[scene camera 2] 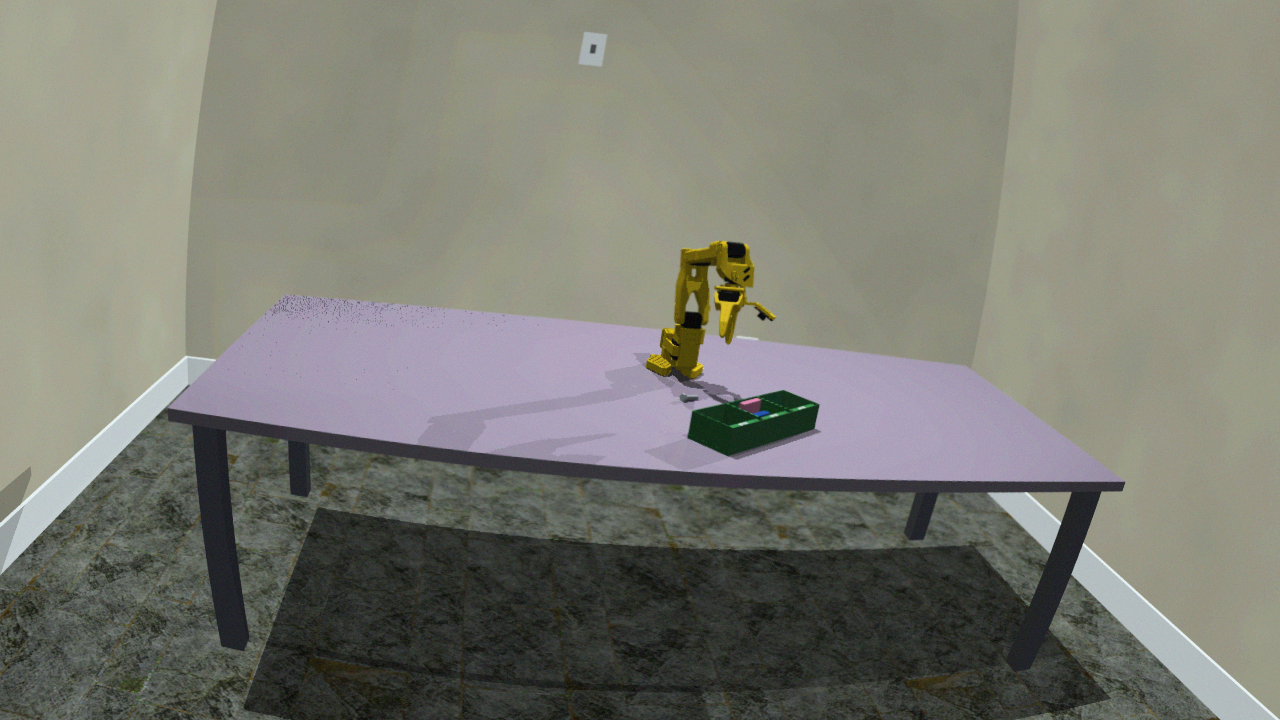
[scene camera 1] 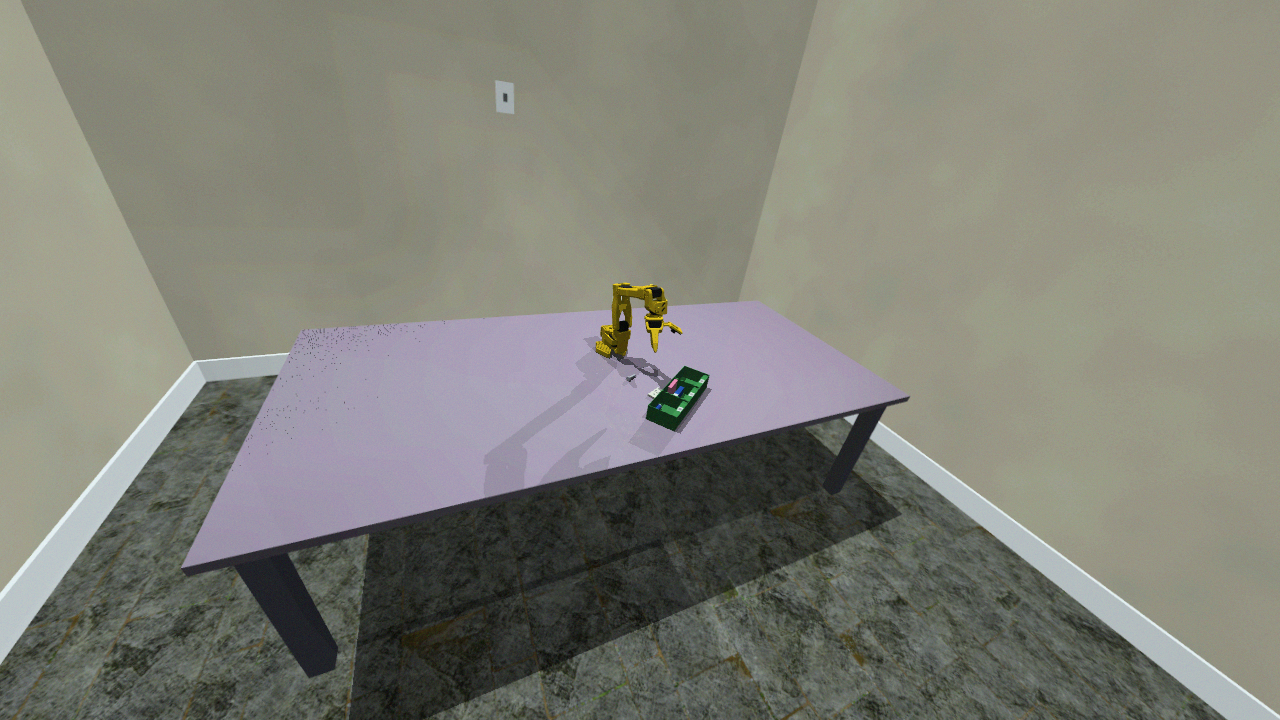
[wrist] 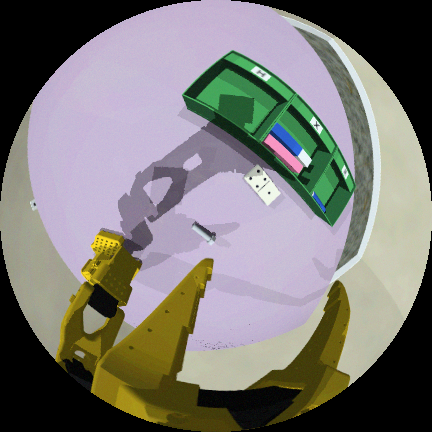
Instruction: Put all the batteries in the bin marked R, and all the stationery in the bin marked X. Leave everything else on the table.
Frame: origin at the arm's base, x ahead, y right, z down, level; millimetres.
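Seen in the pictures: hand at its tool point: (scene camera 2: 728,341) (scene camera 1: 653,346) (wrist: 212,266); arm's base at its link origin: (scene camera 2: 675,373) (scene camera 1: 613,353) (wrist: 122,252).
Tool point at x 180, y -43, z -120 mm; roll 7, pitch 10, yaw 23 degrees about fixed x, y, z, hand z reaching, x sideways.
Observation:
Offsets run from my tool point to a thing's top centre. Level surfaces: height alone.
A green three-compartment tray @(dz +73, dx +122, dy -41 mm) (scene camera 1: 666,418) (scene camera 2: 742,437) (wrist: 200,106) stands on the table. In the wrist view its labels read H, X and R. The X compartment holds a blue block with a white end @(dz +90, dx +112, dy -39 mm) (wrist: 287,140) and a pink block @(dz +74, dx +90, dy -32 mm) (wrist: 283,154) side by side. In the R compartment a small blue thing @(dz +98, dx +154, dy +51 mm) (wrist: 318,202), which looks like a battery, lies against the near wall, partly hidden. My gripper (scene camera 1: 666,340) (scene camera 2: 750,328) (wrist: 272,272) is open with nothing between its jaws. It hangs above the table, between the arm's base and the tray.
A white domino @(dz +112, dx +71, dy +6 mm) (wrist: 262,185) lies beside the tray. A small grey bolt-like thing @(dz +106, dx -23, dy +46 mm) (scene camera 1: 631,377) (scene camera 2: 688,397) (wrist: 203,233) lies on the table @(dz +119 mm) (scene camera 1: 402,402) (scene camera 2: 358,376) (wrist: 100,100) near the arm's base. The tray's walls stand up from the table.

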